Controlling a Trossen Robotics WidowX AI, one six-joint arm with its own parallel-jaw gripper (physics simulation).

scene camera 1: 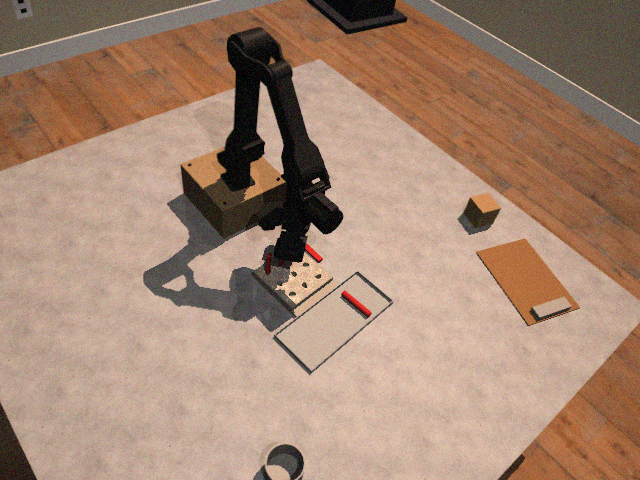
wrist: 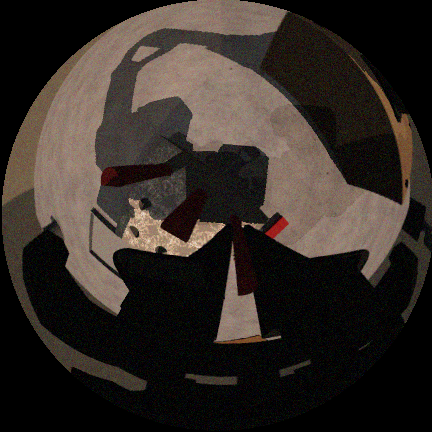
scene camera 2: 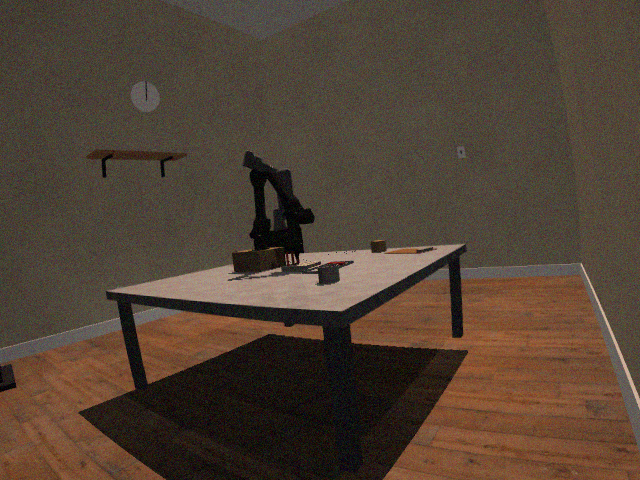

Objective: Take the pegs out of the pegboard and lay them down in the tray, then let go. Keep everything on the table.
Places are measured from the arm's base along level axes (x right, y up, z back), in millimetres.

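Pixels of known places: gripper, fingertip midpoint: [wrist: 236, 229] [scene camera 2: 297, 258]; arm's base, link origin: [scene camera 1: 237, 179] [scene camera 2: 260, 249].
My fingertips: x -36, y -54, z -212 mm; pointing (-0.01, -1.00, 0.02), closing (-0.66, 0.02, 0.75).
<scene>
For each thing: its middle in the pictures, then the offset to it from my fingertips. "pt": a spot on its surface instead.
- pegboard, body centre: [wrist: 175, 228] [scene camera 1: 295, 279] [scene camera 2: 303, 266] dz -60, dx +26, dy -32 mm
- dark red peg, body centre: [wrist: 238, 239] dz -1, dx -1, dy +13 mm
- more peg, body centre: [wrist: 194, 201] dz -10, dx +38, dy +2 mm
- bright red peg, body centre: [wrist: 259, 240] [scene camera 1: 309, 250] dz +3, dx -51, dy -39 mm
- tray, body centre: [scene camera 1: 334, 322] [scene camera 2: 329, 271] dz -188, dx -2, dy -57 mm
- small wooden block, body centre: [scene camera 1: 481, 210] [scene camera 2: 378, 246] dz -107, dx -525, dy -14 mm
- brown board, body centre: [scene camera 1: 527, 277] [scene camera 2: 410, 249] [wrist: 237, 344] dz -322, dx -490, dy -36 mm
- pale block, surface spot: [scene camera 1: 551, 308] pt dz -418, dx -466, dy -29 mm
- grey cup, body centre: [scene camera 1: 284, 467] [scene camera 2: 328, 273] [wrist: 52, 235] dz -414, dx +261, dy -16 mm
My gripper [scene camera 1: 290, 258] [wrist: 236, 229] is low over the pegboard [scene camera 1: 311, 283] [wrist: 205, 232]. It is shut on a dark red peg [wrist: 244, 262], seen between the fingers in the wrist view; whether its lower end is in a hole is hidden. Another red peg [scene camera 1: 268, 263] [wrist: 137, 175] stands in the board on the left, and one more peg [wrist: 184, 218] stands close to the fingers. A bright red peg [scene camera 1: 313, 252] [wrist: 276, 227] lies at the board's back right edge. Another red peg [scene camera 1: 356, 303] lies in the tray [scene camera 1: 315, 335], near its right end.
The arm's wooden base box [scene camera 1: 206, 198] [scene camera 2: 258, 259] is behind the pegboard. A small wooden block [scene camera 1: 481, 210] [scene camera 2: 378, 245] stands at the right. A brown board [scene camera 1: 516, 273] bears a pale block [scene camera 1: 551, 308]. A grey cup [scene camera 1: 284, 457] [scene camera 2: 328, 274] stands at the front.
</scene>
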